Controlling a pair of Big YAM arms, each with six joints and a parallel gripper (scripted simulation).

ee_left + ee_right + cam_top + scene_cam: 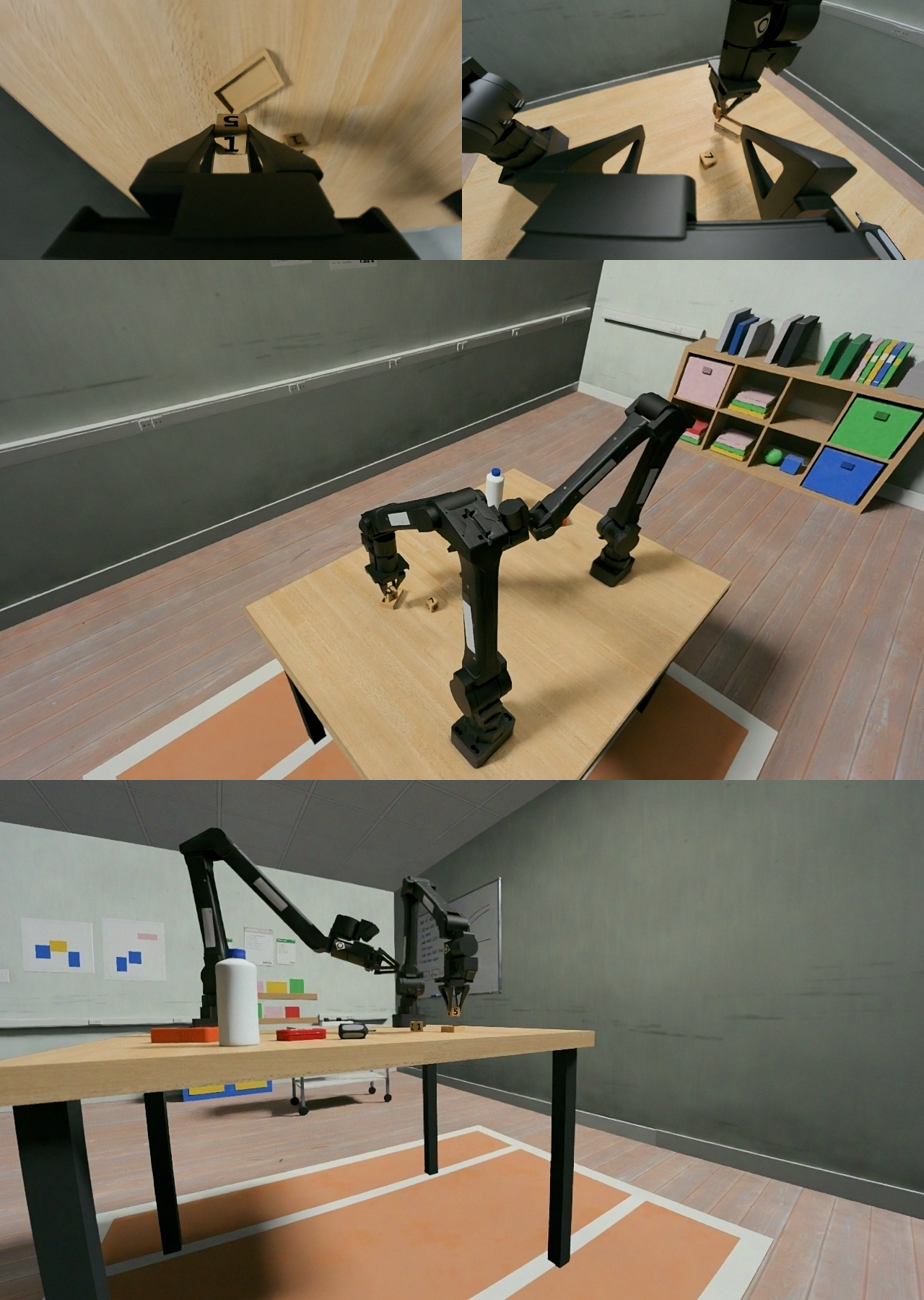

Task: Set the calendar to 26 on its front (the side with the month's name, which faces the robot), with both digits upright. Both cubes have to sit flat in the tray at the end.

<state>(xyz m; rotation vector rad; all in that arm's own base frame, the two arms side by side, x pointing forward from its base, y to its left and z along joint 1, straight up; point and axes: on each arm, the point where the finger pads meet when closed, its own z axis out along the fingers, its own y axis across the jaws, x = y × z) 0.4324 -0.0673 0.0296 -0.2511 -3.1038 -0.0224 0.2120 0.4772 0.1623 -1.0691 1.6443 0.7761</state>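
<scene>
Now: the wooden tray 2 cm ahead of my left hand, 2 cm to the right of it and 6 cm below it. From my left hand the other things lie so: black device (7 cm ahead, 35 cm to the right, 5 cm below); then white bottle (6 cm ahead, 57 cm to the right, 1 cm above).
</scene>
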